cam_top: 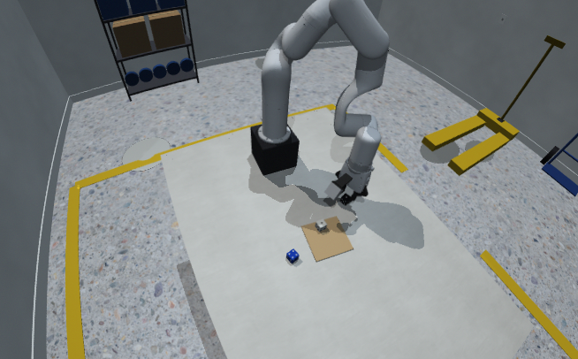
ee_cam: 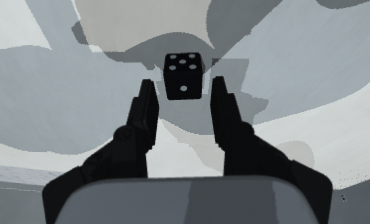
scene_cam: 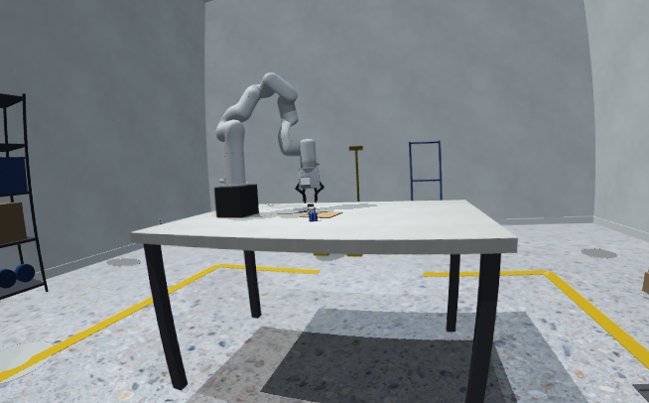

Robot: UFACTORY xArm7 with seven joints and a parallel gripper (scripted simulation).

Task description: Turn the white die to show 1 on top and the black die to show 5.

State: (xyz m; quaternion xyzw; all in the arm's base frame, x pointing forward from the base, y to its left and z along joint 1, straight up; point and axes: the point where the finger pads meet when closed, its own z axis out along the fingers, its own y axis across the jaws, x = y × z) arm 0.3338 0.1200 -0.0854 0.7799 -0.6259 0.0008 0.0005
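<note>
Right now my hand is 40 mm above the black die. Round my hand: blue die 300 mm to the right, 90 mm ahead, 40 mm below; then white die 150 mm to the right, 40 mm below, 40 mm ahead; then tan mat 150 mm to the right, 90 mm ahead, 50 mm below.
</note>
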